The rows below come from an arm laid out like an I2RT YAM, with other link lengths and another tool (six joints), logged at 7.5 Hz.
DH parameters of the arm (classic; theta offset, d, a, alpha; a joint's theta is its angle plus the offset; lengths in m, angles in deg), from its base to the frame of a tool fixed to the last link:
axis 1: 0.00 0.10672 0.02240 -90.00
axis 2: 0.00 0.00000 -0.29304 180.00
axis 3: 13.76 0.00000 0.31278 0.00
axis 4: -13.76 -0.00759 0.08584 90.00
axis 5: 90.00 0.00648 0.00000 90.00
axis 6: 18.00 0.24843 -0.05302 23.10
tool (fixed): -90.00 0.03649 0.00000 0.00
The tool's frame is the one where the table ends.
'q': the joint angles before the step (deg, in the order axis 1, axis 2, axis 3, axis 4, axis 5, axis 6). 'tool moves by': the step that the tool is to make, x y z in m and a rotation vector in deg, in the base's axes. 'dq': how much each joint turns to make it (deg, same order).
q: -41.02, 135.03, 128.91, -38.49, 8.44, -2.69
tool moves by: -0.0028, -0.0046, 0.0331, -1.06, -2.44, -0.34
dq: -0.62, -2.09, 0.33, 0.06, -0.77, 0.40
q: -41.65, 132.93, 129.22, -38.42, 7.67, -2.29
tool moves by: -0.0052, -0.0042, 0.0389, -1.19, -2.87, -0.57
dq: -0.71, -2.52, 0.30, 0.02, -0.78, 0.70
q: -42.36, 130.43, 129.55, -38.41, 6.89, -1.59
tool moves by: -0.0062, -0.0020, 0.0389, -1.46, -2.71, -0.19
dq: -0.69, -2.69, -0.02, 0.28, -0.86, 0.30
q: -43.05, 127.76, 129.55, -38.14, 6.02, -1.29
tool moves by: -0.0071, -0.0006, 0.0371, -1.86, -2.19, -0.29
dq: -0.45, -2.57, -0.02, 0.31, -0.21, 0.03
